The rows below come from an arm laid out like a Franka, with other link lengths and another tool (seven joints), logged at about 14 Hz.
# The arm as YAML. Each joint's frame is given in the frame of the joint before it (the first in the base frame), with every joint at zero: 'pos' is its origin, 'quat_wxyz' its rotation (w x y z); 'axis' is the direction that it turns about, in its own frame. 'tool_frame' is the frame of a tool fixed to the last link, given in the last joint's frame.
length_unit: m
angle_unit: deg
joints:
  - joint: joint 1
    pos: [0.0, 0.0, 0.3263]
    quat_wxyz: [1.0, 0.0, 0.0, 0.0]
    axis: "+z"
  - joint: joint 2
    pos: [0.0, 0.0, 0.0]
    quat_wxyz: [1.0, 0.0, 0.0, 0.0]
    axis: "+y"
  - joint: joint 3
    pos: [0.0, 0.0, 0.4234]
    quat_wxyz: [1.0, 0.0, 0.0, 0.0]
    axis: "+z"
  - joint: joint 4
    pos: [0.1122, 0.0, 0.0]
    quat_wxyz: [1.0, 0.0, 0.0, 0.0]
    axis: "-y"
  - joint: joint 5
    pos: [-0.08, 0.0, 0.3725]
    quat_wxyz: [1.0, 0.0, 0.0, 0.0]
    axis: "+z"
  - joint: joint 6
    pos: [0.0, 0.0, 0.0]
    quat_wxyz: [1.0, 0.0, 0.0, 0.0]
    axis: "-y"
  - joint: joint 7
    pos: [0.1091, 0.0, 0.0]
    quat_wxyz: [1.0, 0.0, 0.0, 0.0]
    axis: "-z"
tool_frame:
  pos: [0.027, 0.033, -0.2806]
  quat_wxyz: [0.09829, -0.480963, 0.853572, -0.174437]
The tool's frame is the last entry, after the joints.
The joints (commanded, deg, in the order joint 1, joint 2, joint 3, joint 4, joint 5, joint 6, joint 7), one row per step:
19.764 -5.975 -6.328 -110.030 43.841 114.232 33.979
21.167 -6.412 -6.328 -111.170 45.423 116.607 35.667
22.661 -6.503 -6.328 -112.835 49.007 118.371 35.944
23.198 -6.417 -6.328 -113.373 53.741 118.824 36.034
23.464 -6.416 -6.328 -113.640 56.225 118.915 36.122
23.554 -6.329 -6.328 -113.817 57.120 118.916 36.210
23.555 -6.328 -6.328 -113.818 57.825 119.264 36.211
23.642 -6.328 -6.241 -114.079 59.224 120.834 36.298
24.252 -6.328 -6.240 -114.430 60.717 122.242 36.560
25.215 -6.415 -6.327 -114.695 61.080 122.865 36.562
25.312 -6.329 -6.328 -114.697 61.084 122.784 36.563
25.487 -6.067 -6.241 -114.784 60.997 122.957 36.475
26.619 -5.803 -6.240 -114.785 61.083 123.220 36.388
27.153 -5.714 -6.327 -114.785 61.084 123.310 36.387
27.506 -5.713 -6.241 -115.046 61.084 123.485 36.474
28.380 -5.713 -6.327 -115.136 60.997 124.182 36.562
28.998 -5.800 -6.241 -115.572 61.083 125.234 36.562
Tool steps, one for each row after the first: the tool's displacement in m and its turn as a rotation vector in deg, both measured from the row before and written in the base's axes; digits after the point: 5 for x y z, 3 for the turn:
-0.00138 0.01116 0.00154 1.515 0.512 -1.833
-0.00562 0.01759 -0.00437 2.916 1.424 -0.903
-0.00155 0.01294 0.00550 4.143 1.681 -1.217
-0.00134 0.00651 0.00343 2.190 0.974 -0.588
-0.00049 0.00235 -0.00071 0.735 0.575 -0.228
0.00184 0.00020 0.00226 0.611 0.003 -0.494
0.00579 -0.00069 0.00284 1.045 -0.170 -1.583
0.00215 0.00401 0.00158 1.128 0.215 -1.159
-0.00357 0.00747 -0.00012 0.221 -0.047 0.244
-0.00063 0.00141 -0.00117 -0.025 0.125 0.162
-0.00018 0.00260 -0.00407 -0.256 0.121 0.194
-0.00497 0.01178 -0.00264 -0.077 0.051 0.934
-0.00214 0.00455 -0.00096 -0.041 0.034 0.373
-0.00293 0.00377 -0.00267 -0.111 0.217 0.248
-0.00231 0.00593 -0.00029 -0.160 -0.253 0.191
-0.00162 0.00375 -0.00207 -0.153 -0.226 -0.193

